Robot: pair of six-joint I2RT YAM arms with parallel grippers.
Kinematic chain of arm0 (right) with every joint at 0, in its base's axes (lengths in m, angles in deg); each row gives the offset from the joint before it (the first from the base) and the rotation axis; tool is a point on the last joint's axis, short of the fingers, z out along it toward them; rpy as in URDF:
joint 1: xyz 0 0 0.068 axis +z
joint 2: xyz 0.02 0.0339 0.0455 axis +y
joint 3: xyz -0.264 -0.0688 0 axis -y
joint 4: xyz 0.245 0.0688 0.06 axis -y
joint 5: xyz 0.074 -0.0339 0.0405 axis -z
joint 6: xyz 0.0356 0 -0.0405 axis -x
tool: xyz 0 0 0 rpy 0 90 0
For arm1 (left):
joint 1: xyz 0 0 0.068 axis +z
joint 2: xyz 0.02 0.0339 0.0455 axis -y
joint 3: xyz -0.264 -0.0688 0 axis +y
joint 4: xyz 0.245 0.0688 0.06 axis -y
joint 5: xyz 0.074 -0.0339 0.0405 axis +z
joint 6: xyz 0.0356 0 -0.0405 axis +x
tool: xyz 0 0 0 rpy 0 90 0
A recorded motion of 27 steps. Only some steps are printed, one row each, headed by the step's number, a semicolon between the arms.
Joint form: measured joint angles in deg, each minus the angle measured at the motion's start. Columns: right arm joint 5, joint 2, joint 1, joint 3, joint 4, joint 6; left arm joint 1, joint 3, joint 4, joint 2, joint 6, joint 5.
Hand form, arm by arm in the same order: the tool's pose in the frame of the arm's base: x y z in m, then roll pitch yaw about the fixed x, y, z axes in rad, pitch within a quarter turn. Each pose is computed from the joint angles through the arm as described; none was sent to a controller.
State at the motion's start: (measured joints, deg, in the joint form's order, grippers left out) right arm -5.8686 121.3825 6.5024 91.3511 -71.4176 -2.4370; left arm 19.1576 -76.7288 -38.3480 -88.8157 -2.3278 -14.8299
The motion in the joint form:
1: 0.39 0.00 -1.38 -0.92 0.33 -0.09; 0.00 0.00 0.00 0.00 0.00 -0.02
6: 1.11 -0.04 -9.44 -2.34 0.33 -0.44; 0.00 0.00 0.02 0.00 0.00 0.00
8: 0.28 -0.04 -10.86 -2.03 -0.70 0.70; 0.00 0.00 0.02 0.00 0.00 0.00
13: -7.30 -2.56 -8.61 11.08 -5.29 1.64; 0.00 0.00 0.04 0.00 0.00 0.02
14: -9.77 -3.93 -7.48 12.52 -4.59 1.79; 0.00 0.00 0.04 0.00 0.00 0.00
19: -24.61 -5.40 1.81 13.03 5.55 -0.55; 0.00 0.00 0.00 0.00 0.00 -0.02
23: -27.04 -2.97 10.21 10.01 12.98 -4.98; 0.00 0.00 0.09 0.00 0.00 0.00
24: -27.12 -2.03 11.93 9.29 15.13 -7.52; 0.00 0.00 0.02 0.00 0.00 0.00
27: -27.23 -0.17 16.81 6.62 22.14 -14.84; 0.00 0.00 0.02 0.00 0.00 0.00
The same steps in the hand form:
1: 0.3738 0.0369 0.1573 3.0554 -0.2141 -3.0971; 0.3201 0.1016 0.3012 -2.8505 0.6795 -2.7567
6: 0.3707 -0.0161 0.1522 3.0706 -0.2381 3.0388; 0.3202 0.1016 0.3013 -2.8508 0.6799 -2.7567
8: 0.3693 -0.0247 0.1538 3.0517 -0.2496 3.0344; 0.3202 0.1016 0.3013 -2.8508 0.6799 -2.7567
13: 0.3934 -0.0064 0.2247 2.9125 -0.0573 3.0912; 0.3202 0.1016 0.3013 -2.8511 0.6802 -2.7567
14: 0.3948 0.0029 0.2403 2.8686 0.0041 3.1137; 0.3202 0.1016 0.3013 -2.8508 0.6802 -2.7567
19: 0.4035 0.0772 0.2581 2.6003 0.1921 -3.0423; 0.3201 0.1016 0.3012 -2.8505 0.6795 -2.7567
23: 0.4000 0.1403 0.2306 2.5434 0.1816 -2.9603; 0.3203 0.1016 0.3013 -2.8507 0.6811 -2.7567
24: 0.3995 0.1536 0.2215 2.5345 0.1647 -2.9674; 0.3202 0.1016 0.3013 -2.8508 0.6799 -2.7567
27: 0.3934 0.1907 0.1987 2.5083 0.1325 -2.9884; 0.3202 0.1016 0.3013 -2.8508 0.6799 -2.7567

